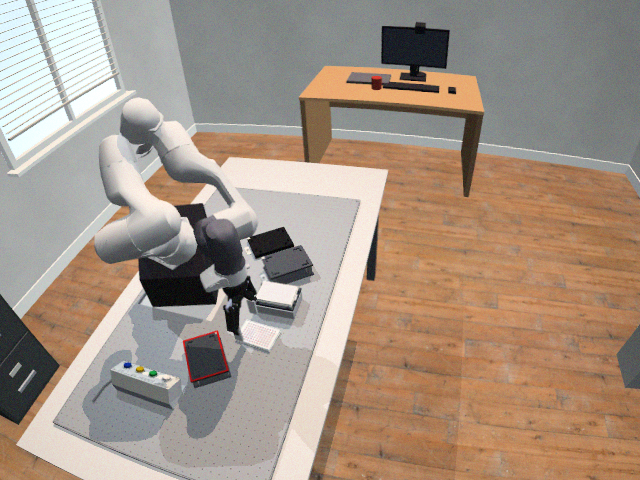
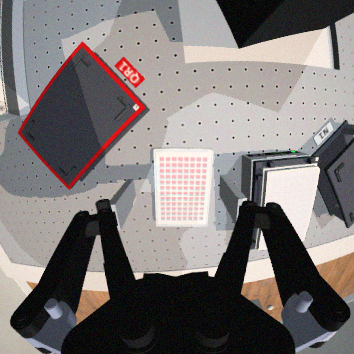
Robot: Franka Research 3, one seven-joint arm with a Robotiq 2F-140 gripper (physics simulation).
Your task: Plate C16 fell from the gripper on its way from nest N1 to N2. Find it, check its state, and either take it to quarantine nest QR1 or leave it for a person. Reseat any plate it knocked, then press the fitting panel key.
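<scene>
A white plate with pink wells (image 1: 260, 334) (image 2: 183, 190) lies flat on the perforated mat, wells up; whether it has a lid I cannot tell. My gripper (image 1: 244, 316) (image 2: 176, 186) is open, with its fingers on either side of the plate and gaps between. The red-edged nest QR1 (image 1: 205, 356) (image 2: 85, 115) is empty. A white block-like plate (image 1: 278, 293) (image 2: 291, 200) rests slightly askew on a dark holder with a green light. The dark nest beside label N1 (image 2: 323, 132) is empty where it shows. The key panel (image 1: 144, 384) has blue, yellow, green and white keys.
A dark grey nest (image 1: 287, 261) and a black one (image 1: 270, 241) stand behind the white block-like plate. The black box (image 1: 175, 281) stands beside the arm. The white table's edge (image 1: 330, 356) runs along the right. A desk (image 1: 330, 95) stands at the back.
</scene>
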